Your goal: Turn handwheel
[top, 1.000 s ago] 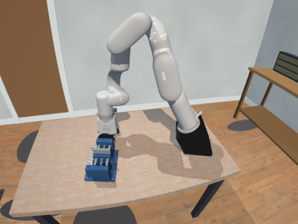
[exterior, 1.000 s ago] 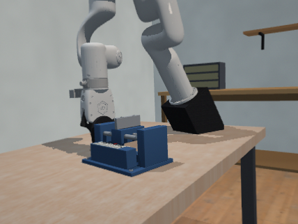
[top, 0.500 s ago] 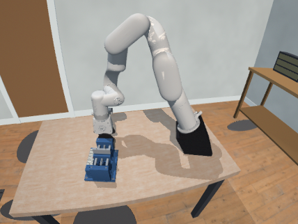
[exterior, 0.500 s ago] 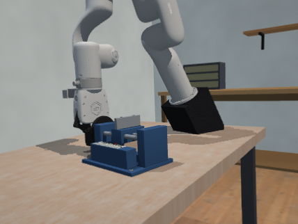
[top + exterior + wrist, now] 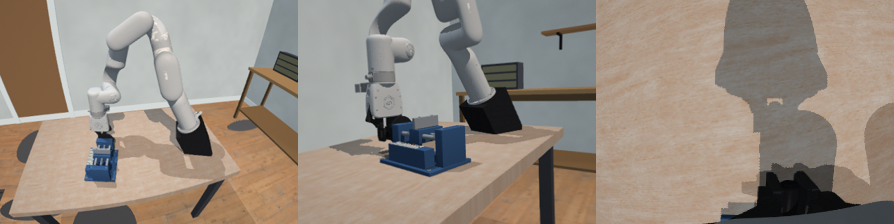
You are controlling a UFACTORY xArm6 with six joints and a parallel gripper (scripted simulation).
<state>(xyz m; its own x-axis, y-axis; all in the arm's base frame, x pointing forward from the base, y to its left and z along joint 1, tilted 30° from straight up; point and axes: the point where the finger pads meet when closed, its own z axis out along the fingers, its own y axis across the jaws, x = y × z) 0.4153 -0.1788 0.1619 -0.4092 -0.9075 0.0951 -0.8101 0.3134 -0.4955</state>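
Now: the black handwheel 2 cm to the left of my hand. Round my hand: grey stop block 14 cm to the left, 5 cm ahead, 2 cm above.
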